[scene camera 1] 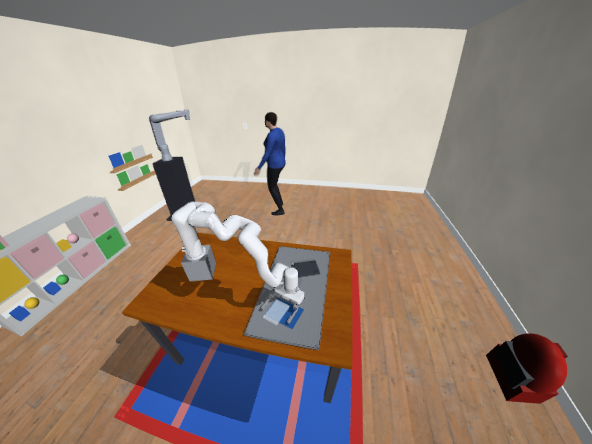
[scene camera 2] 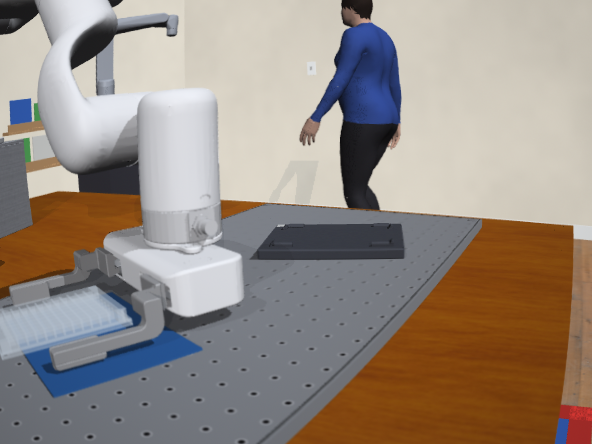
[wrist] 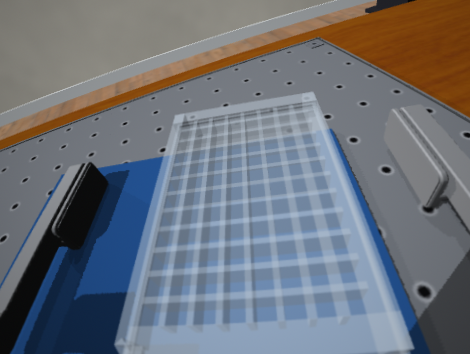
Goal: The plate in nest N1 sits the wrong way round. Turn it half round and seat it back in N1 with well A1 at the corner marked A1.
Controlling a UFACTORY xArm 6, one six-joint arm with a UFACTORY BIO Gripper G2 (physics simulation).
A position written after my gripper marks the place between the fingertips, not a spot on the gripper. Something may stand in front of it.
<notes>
In view: my gripper [scene camera 2: 28, 324], a clear well plate [wrist: 254, 231] and a flat blue square [scene camera 2: 168, 346].
My gripper shows as well in the wrist view [wrist: 231, 148]. The flat blue square is seen too in the wrist view [wrist: 83, 294].
</notes>
